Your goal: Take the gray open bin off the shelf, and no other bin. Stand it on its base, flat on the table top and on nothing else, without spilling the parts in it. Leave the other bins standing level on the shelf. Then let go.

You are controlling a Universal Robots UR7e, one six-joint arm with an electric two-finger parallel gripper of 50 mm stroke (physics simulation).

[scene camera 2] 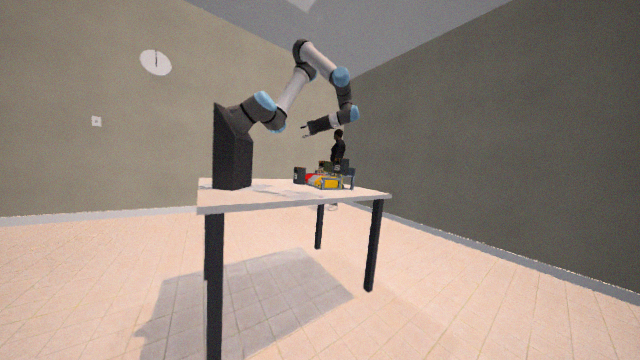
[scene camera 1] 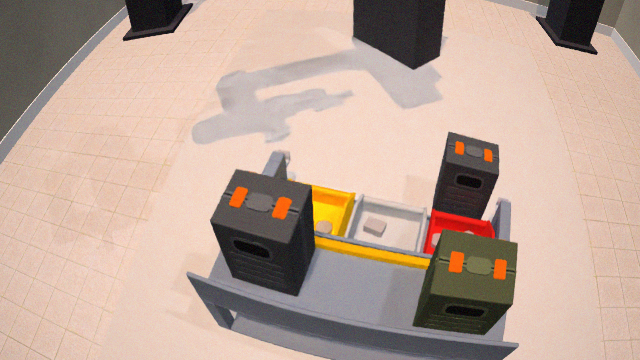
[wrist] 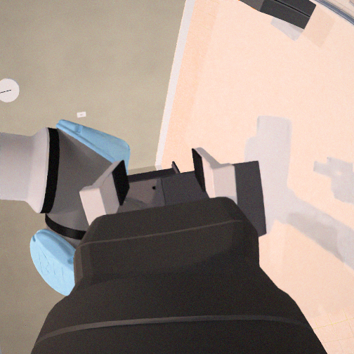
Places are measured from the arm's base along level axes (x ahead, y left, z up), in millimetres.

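Pixels of known places: gripper, between the fingertips: (scene camera 2: 301, 132); arm's base, origin of its link: (scene camera 2: 235, 122).
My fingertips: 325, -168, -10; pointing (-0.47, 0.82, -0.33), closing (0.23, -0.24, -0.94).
Observation:
Ahead of a thing's pixels: the offset from my fingertips to its top centre, as dx, dy, dz. "*": to the spot under its first point. Level surfaces: height alone.
The gray open bin {+280, +95, -267} (scene camera 1: 388, 237) sits on the shelf {* +266, +283, -263} (scene camera 1: 505, 220) in scene camera 1, between the yellow bin {+256, -15, -267} (scene camera 1: 334, 196) and the red bin {+307, +203, -267} (scene camera 1: 462, 220). A light block-shaped part {+227, +86, -324} (scene camera 1: 374, 226) lies in it. The yellow bin holds a round part {+230, +11, -329} (scene camera 1: 323, 227). The olive case hides part of the red bin, and a dark case hides part of the yellow one. My gripper (scene camera 2: 303, 132) (wrist: 159, 167) is open and empty, high above the table top {dz -348} (scene camera 2: 235, 201), between the robot's pedestal and the shelf. The bins are small in scene camera 2.
A dark case {+346, -42, -126} (scene camera 1: 262, 235) and an olive case {+404, +181, -151} (scene camera 1: 467, 285) stand on the shelf unit's upper gray board {+385, +70, -246} (scene camera 1: 360, 287), in front of the bins. Another dark case {+174, +231, -216} (scene camera 1: 467, 175) stands behind the red bin. The black pedestal (scene camera 1: 397, 30) (scene camera 2: 232, 155) stands farther back. A person (scene camera 2: 338, 147) is beyond the table.

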